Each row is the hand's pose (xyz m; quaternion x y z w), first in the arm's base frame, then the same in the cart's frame.
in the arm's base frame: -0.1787 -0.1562 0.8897 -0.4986 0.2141 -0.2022 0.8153
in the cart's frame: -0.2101 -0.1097 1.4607 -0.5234 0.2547 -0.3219 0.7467
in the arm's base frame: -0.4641 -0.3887 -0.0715 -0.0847 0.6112 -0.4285 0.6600
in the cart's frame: -0.5491 -0.3995 0.5331 -0.0510 0.5801 -0.5518 0.5970
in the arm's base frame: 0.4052 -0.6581 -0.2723 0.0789 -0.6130 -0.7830 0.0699
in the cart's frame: 0.2238 -0.9030 0.3998 -0.0010 0.6732 0.7390 0.0284
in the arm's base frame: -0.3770 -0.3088 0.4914 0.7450 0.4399 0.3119 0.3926
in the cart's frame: -0.4422 -0.2637 1.0817 0.7623 0.3607 0.2325 0.4844
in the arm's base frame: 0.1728 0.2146 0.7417 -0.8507 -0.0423 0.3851 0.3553
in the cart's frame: 0.2226 0.1366 1.2734 -0.8751 0.0909 0.3333 0.3388
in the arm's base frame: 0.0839 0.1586 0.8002 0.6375 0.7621 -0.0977 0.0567
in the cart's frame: 0.1227 0.1135 1.3363 0.7237 0.6660 -0.1541 0.0948
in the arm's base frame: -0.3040 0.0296 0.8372 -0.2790 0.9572 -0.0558 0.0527
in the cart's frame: -0.2850 0.0919 1.3787 -0.1584 0.9779 -0.1325 0.0317
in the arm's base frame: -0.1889 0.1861 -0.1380 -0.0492 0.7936 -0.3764 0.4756
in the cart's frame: -0.1387 0.0729 0.3954 0.0201 0.7610 -0.4898 0.4249
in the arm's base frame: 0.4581 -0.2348 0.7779 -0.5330 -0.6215 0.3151 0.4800
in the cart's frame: 0.3860 -0.3597 1.3814 -0.6425 -0.5282 0.2920 0.4722
